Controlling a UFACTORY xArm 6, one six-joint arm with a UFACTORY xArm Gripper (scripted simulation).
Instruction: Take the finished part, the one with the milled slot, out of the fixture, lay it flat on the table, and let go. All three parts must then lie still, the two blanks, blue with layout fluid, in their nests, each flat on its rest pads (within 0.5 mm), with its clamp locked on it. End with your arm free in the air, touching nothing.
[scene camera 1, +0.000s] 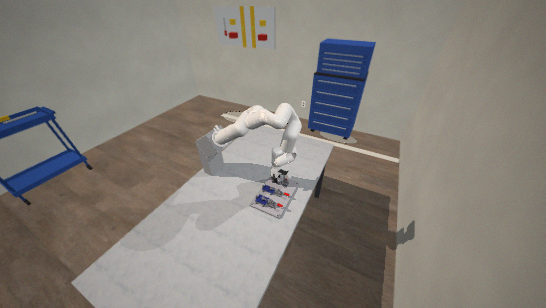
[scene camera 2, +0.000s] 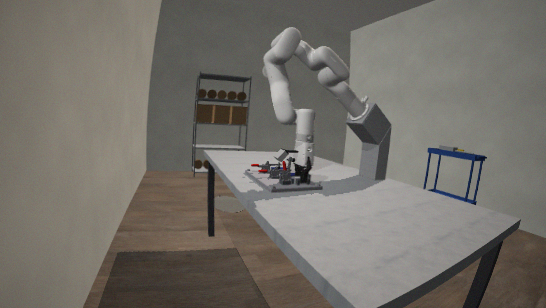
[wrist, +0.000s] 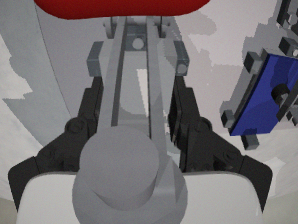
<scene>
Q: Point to a finished grey part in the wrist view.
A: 133, 109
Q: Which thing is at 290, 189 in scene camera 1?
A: A grey fixture plate.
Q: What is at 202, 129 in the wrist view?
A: The gripper.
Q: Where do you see a grey fixture plate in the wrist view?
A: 217, 45
</scene>
